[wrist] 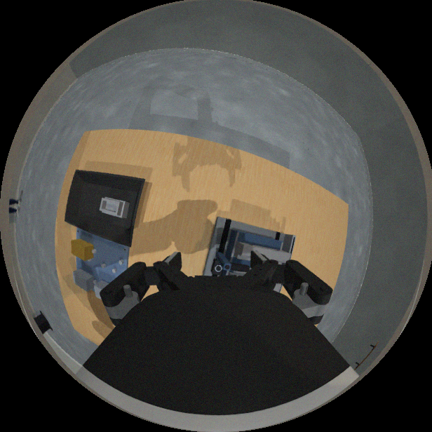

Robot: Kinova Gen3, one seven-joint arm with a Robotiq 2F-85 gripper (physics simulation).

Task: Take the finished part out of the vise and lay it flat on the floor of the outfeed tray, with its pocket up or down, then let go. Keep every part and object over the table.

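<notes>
A light grey part [114, 206] with a recess in its upper face lies flat on the floor of the black tray [82, 200], at the left of the wrist view. It is inside the tray walls, apart from my gripper. My gripper [215, 259] is open and empty, with its two fingers wide apart. It is above the table, to the right of the tray. The vise [260, 252], with grey jaws and a blue bed, is at the lower right, partly hidden by the right finger and the gripper body. I cannot tell whether anything sits between its jaws.
A blue plate [107, 250] with small pegs adjoins the tray's near side. A yellow block [81, 249] and a grey block [84, 280] stand at its left side. The wooden table [300, 200] ends at the grey floor beyond. Arm and gripper shadows fall between tray and vise.
</notes>
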